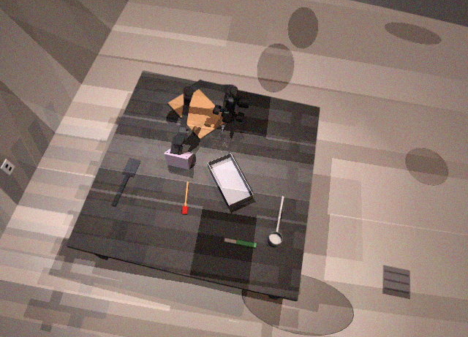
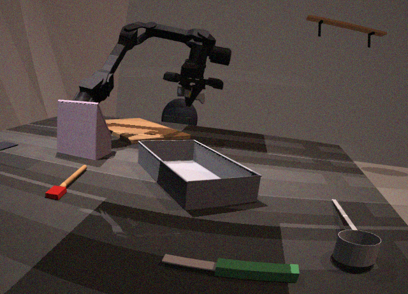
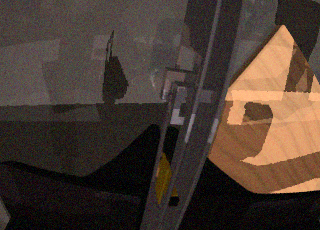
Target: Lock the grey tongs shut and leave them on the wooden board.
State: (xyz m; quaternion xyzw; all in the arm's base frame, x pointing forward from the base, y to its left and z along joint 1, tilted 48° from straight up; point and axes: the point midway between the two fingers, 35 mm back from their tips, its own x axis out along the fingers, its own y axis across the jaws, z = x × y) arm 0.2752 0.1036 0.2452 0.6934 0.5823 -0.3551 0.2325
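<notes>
Now: the wooden board 200 mm behind my gripper tip, 140 mm to the left of it and 120 mm below it. Round my gripper tip: grey roasting tin (60 mm ahead, 350 mm to the right, 100 mm below); then red-headed spatula (190 mm behind, 510 mm to the right, 120 mm below); then yellow part (40 mm above).
</notes>
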